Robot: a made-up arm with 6 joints. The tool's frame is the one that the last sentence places.
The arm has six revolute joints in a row. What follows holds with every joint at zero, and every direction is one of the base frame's. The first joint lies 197 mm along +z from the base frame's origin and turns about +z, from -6.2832 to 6.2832 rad. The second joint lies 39 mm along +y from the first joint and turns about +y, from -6.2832 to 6.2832 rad. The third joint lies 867 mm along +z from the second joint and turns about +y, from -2.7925 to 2.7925 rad. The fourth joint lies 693 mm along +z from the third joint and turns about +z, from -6.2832 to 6.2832 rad. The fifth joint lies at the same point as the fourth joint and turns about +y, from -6.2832 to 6.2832 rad. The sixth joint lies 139 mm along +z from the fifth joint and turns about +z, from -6.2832 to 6.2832 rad. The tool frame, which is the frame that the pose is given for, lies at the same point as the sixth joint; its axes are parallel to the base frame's.
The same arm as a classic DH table. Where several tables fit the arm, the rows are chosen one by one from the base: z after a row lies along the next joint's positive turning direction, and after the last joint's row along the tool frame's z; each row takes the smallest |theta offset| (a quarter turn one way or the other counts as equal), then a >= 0, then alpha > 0; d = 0 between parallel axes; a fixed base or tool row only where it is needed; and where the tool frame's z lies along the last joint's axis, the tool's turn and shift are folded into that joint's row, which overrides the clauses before.
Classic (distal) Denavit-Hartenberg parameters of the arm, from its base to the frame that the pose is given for. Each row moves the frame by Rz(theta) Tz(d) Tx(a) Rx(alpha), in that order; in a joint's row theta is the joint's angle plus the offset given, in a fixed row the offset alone. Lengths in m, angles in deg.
joint 1: d 0.1970  theta_offset 0.00  a 0.0000  alpha -90.00
joint 2: d 0.0000  theta_offset -90.00  a 0.8670  alpha 0.00
joint 3: d 0.0390  theta_offset 90.00  a 0.0000  alpha 90.00
joint 4: d 0.6930  theta_offset 0.00  a 0.0000  alpha -90.00
joint 5: d 0.0000  theta_offset 0.00  a 0.0000  alpha 90.00
joint 6: d 0.1390  theta_offset 0.00  a 0.0000  alpha 0.00
Joint limits (deg, base to tool): -360.00..360.00 -360.00..360.00 -160.00..160.00 -360.00..360.00 -360.00..360.00 -360.00..360.00

